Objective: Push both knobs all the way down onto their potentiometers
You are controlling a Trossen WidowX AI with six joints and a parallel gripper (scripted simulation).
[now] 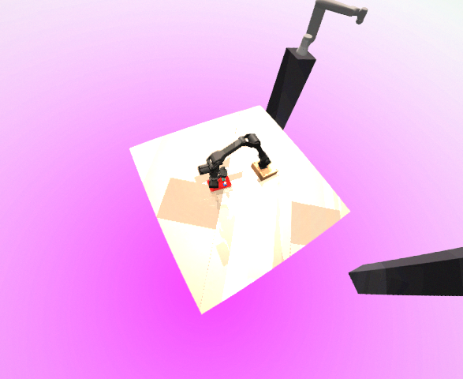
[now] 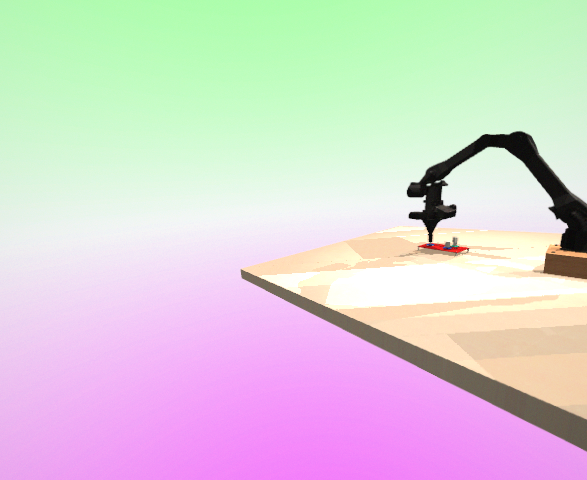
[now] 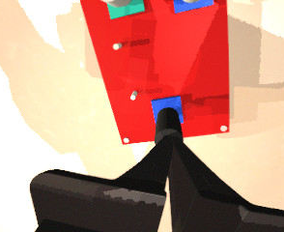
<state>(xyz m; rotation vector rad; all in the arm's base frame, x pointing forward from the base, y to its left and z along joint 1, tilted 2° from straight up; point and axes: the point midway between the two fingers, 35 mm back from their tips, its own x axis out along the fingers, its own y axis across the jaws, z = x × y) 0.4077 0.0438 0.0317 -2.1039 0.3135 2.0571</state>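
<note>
My gripper tip is now 20 mm above the black knob. The rest, counted from my gripper tip: grey knob (90 mm behind, 20 mm to the right, 20 mm below).
</note>
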